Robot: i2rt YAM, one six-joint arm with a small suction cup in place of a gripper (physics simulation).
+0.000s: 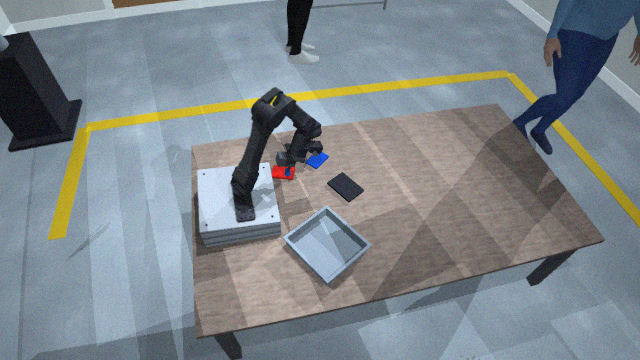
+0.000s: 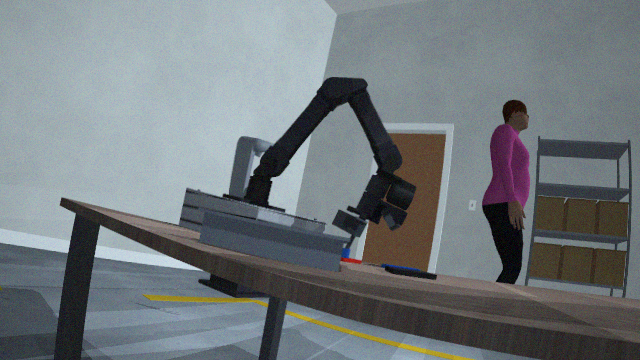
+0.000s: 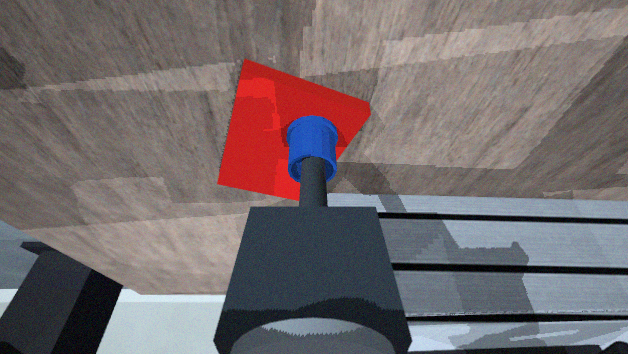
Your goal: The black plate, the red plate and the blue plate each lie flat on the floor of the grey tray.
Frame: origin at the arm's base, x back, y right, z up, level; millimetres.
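Seen in the pictures: end effector, tool point: (image 1: 286, 175) (image 2: 341, 259) (image 3: 313, 133); arm's base, origin of the base link: (image 1: 242, 199) (image 2: 255, 205).
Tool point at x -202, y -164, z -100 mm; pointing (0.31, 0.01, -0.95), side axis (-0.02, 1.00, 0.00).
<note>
Pixels of each thing's top centre, then the offset from my tool point to it.
- red plate, middle of its top: (image 3: 282, 154) (image 2: 341, 256) (image 1: 283, 171) dx +11, dy -19, dz +7 mm
- blue plate, middle of its top: (image 2: 401, 266) (image 1: 317, 158) dx -157, dy -58, dz +8 mm
- black plate, middle of its top: (image 2: 409, 270) (image 1: 345, 186) dx -234, dy +128, dz +8 mm
- grey tray, middle of its top: (image 2: 283, 227) (image 1: 327, 241) dx -73, dy +393, dz +48 mm
The red plate (image 1: 279, 172) (image 2: 352, 260) (image 3: 254, 145) lies on the wooden table beside the arm's base. My blue suction cup (image 1: 287, 171) (image 2: 345, 253) (image 3: 312, 136) sits down on its top face, near one edge. The plate is at table level. The blue plate (image 1: 317, 160) (image 2: 396, 266) lies flat on the table just beyond it. The black plate (image 1: 345, 186) (image 2: 411, 272) lies flat further right. The grey tray (image 1: 306, 261) (image 2: 268, 241) stands empty at the table's front, apart from all three plates.
The arm's grey base block (image 1: 214, 196) (image 3: 505, 246) stands right next to the red plate. A person in blue (image 1: 577, 53) walks by the table's far right corner. Another person (image 2: 508, 178) stands near a shelf rack (image 2: 581, 147). A black pedestal (image 1: 26, 89) stands on the floor at left.
</note>
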